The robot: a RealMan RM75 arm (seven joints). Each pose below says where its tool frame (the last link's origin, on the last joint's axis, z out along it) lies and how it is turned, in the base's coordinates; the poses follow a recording.
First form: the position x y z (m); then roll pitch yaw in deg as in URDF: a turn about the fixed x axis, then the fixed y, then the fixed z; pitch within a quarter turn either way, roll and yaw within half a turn.
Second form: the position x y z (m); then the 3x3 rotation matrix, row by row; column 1 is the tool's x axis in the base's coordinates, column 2 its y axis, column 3 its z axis. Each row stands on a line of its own. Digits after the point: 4 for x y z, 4 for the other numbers.
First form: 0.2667 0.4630 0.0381 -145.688 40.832 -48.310
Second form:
0.2667 0.4630 0.0381
0.5032 -0.8619 0.0617
-0.5650 -0.2741 0.7782
-0.6538 -0.4265 -0.6250

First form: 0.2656 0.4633 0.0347 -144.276 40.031 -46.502
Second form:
0.2656 0.4633 0.0347
0.5271 -0.8474 0.0641
-0.5554 -0.2864 0.7807
-0.6432 -0.4471 -0.6216

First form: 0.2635 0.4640 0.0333 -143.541 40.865 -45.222
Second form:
0.2635 0.4640 0.0333
0.5327 -0.8448 0.0512
-0.5368 -0.2905 0.7921
-0.6543 -0.4494 -0.6082

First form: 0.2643 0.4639 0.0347 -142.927 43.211 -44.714
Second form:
0.2643 0.4639 0.0347
0.5179 -0.8547 0.0359
-0.5128 -0.2766 0.8127
-0.6847 -0.4394 -0.5815

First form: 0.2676 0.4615 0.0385 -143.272 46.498 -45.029
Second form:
0.2676 0.4615 0.0385
0.4865 -0.8736 0.0122
-0.4870 -0.2596 0.8339
-0.7254 -0.4117 -0.5517

